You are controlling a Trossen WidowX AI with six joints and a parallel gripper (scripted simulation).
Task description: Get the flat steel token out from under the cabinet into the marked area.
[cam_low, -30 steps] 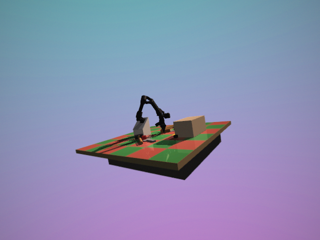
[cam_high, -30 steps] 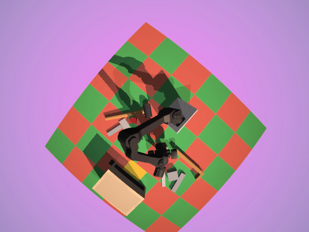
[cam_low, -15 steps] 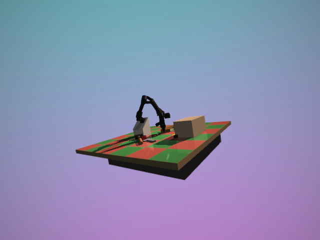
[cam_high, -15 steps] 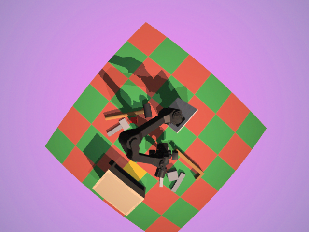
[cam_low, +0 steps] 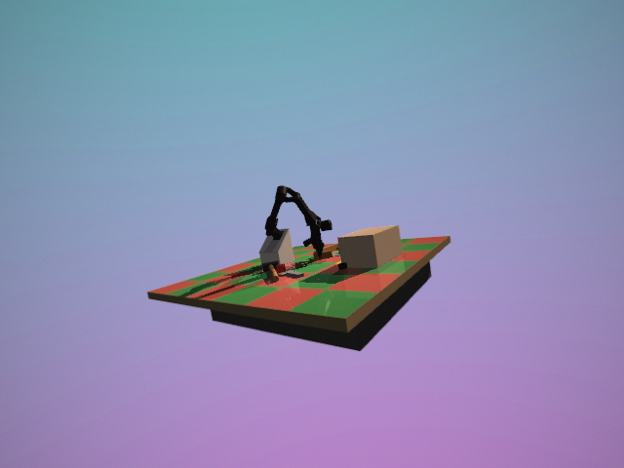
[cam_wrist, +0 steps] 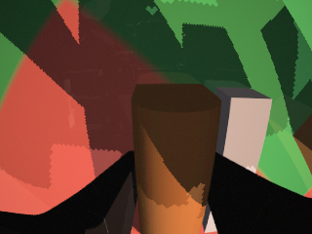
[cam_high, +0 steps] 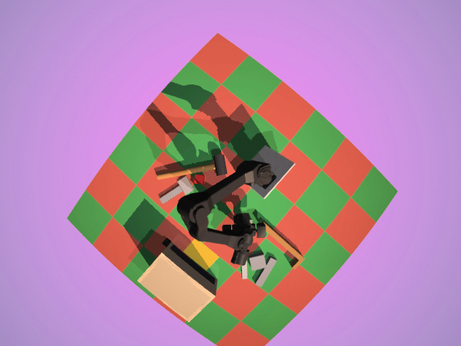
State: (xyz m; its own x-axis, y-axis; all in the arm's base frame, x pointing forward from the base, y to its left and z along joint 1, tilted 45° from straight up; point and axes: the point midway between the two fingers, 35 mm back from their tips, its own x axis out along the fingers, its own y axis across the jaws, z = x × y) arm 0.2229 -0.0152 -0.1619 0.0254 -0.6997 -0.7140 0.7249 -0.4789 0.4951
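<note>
The pale bar lies 30 mm to the left of my gripper tip and 20 mm behind it. Round my gripper tip: grey block 170 mm to the left, 80 mm ahead, 10 mm above; then grey bar 250 mm to the left, 90 mm ahead; then red cube 300 mm to the right, 20 mm behind, 10 mm above.
</note>
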